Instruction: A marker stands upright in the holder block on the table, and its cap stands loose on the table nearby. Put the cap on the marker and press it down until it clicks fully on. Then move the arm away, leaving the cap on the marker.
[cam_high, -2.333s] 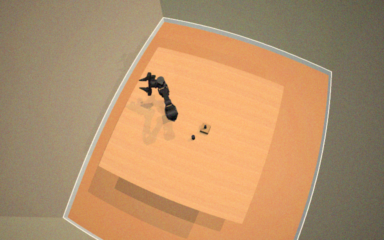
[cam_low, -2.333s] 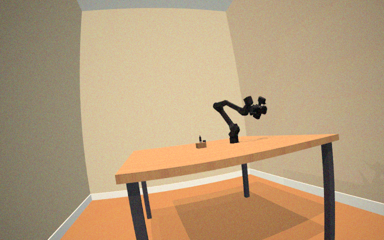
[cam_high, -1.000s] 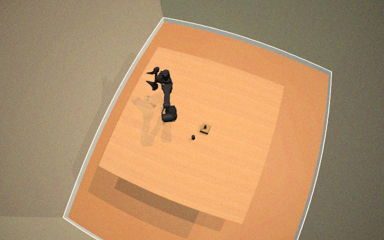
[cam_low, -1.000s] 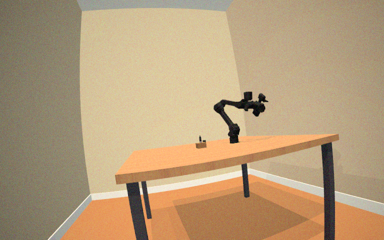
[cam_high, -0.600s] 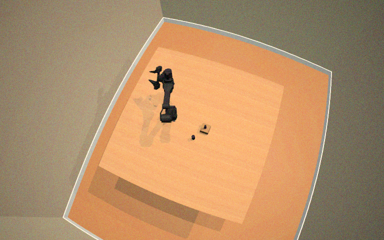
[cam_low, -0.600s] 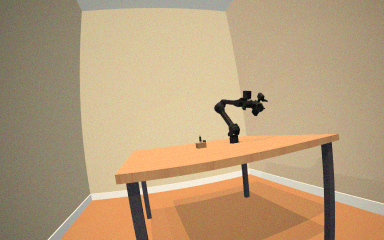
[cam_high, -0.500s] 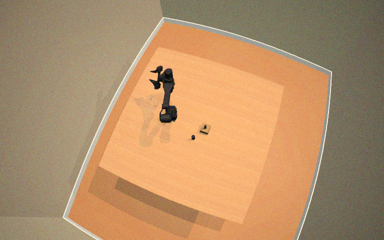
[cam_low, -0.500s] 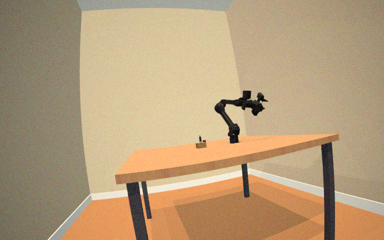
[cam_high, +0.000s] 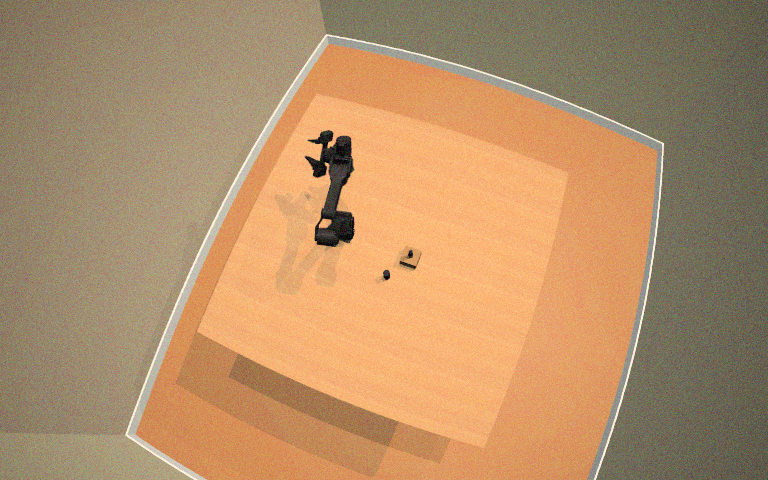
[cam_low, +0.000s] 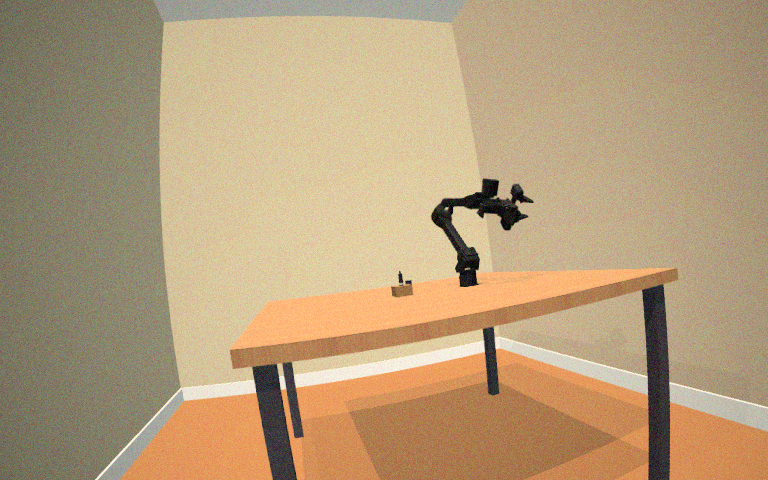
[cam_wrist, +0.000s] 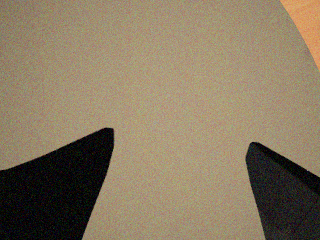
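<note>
The dark cap lies 45 cm ahead of my gripper tip, 30 cm to the right of it and 25 cm below it. Also, from my gripper tip: tan holder block 51 cm ahead, 26 cm below, 20 cm to the right; marker 51 cm ahead, 20 cm to the right, 20 cm below.
</note>
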